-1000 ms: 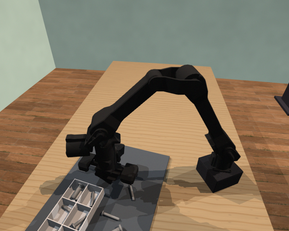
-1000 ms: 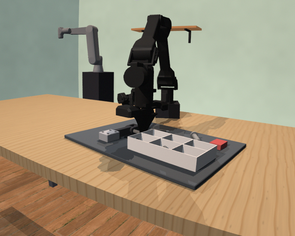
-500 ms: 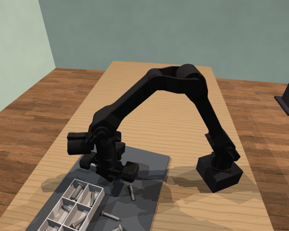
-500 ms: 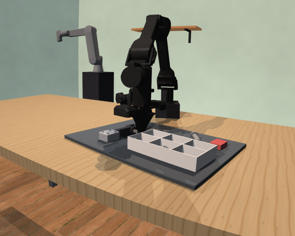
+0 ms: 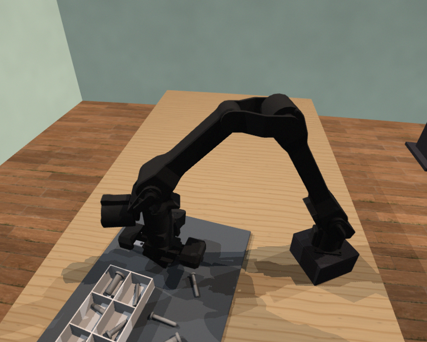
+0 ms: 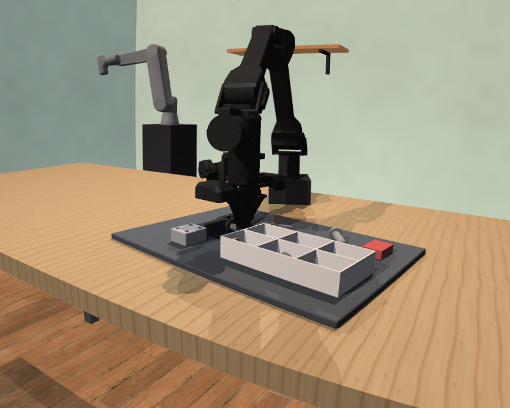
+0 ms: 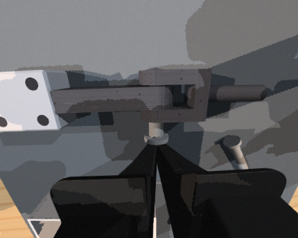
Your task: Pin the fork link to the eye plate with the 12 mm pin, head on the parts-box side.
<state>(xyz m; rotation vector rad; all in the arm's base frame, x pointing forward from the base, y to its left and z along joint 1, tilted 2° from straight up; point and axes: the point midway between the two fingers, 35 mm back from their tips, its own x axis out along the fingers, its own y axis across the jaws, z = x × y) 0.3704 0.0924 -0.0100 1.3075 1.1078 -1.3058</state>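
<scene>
My gripper is now 10 mm short of the dark bar, 40 mm to the left of it and 30 mm above it. Also, from my hand: grey mounting block (90 mm ahead, 60 mm to the right, 20 mm below); then dark mat (10 mm ahead, 60 mm to the left, 50 mm below); then thick pin (10 mm behind, 30 mm to the right, 30 mm below).
</scene>
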